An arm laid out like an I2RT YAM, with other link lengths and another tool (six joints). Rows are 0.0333 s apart.
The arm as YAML. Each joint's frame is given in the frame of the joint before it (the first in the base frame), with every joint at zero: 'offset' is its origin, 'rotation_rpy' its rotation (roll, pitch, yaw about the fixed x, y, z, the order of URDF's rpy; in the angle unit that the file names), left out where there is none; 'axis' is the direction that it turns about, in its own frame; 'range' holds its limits. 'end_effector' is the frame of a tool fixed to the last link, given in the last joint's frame.
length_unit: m
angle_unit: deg
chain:
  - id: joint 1
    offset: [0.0, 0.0, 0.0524]
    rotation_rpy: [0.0, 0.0, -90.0]
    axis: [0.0, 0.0, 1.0]
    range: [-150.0, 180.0]
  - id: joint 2
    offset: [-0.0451, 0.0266, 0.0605]
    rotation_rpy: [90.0, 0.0, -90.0]
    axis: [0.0, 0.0, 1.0]
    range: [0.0, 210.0]
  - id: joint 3
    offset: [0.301, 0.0, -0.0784]
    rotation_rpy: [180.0, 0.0, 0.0]
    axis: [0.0, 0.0, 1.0]
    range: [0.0, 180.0]
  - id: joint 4
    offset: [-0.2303, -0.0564, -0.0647]
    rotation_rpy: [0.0, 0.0, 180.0]
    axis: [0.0, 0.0, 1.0]
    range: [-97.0, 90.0]
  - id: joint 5
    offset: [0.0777, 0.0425, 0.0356]
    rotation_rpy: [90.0, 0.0, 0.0]
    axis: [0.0, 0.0, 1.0]
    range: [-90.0, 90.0]
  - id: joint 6
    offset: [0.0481, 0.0, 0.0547]
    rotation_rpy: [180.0, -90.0, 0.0]
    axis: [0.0, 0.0, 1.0]
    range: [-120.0, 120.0]
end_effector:
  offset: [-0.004, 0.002, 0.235]
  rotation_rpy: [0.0, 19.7, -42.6]
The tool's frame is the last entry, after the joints.
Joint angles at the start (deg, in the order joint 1, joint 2, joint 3, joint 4, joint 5, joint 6):
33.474, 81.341, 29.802, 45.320, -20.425, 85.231
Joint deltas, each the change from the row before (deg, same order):
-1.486, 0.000, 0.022, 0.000, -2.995, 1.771
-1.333, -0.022, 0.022, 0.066, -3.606, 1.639
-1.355, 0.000, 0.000, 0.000, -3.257, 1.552
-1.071, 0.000, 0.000, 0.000, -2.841, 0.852
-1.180, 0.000, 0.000, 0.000, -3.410, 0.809
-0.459, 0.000, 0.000, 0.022, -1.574, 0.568
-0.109, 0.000, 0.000, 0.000, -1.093, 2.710
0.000, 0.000, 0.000, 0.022, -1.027, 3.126
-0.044, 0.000, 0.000, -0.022, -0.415, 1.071
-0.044, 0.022, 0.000, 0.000, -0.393, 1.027
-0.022, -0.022, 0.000, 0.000, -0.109, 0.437
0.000, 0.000, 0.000, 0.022, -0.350, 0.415
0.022, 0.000, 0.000, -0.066, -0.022, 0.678
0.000, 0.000, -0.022, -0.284, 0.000, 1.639
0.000, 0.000, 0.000, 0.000, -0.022, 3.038
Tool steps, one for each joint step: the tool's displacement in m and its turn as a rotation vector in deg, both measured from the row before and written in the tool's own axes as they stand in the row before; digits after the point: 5 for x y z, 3 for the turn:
0.00151, 0.00137, -0.00195, -1.733, 0.987, 1.410
0.00418, 0.00497, -0.00114, -2.200, 1.506, 1.040
0.00372, 0.00314, -0.00165, -1.843, 1.345, 1.122
0.00405, 0.00344, -0.00112, -1.480, 1.280, 0.478
0.00565, 0.00477, -0.00109, -1.744, 1.637, 0.344
0.00308, 0.00274, -0.00014, -0.916, 0.820, 0.302
0.00337, 0.00273, 0.00092, -1.503, 0.763, 2.350
0.00378, 0.00294, 0.00139, -1.629, 0.822, 2.722
0.00143, 0.00079, 0.00040, -0.551, 0.316, 0.959
0.00133, 0.00065, 0.00042, -0.519, 0.301, 0.924
0.00028, 0.00032, -0.00001, -0.201, 0.064, 0.379
0.00133, 0.00097, 0.00050, -0.321, 0.289, 0.310
0.00040, -0.00019, 0.00020, -0.223, 0.064, 0.685
0.00091, -0.00149, 0.00024, -0.434, 0.114, 1.801
0.00016, -0.00017, 0.00006, -1.034, 0.020, 2.857

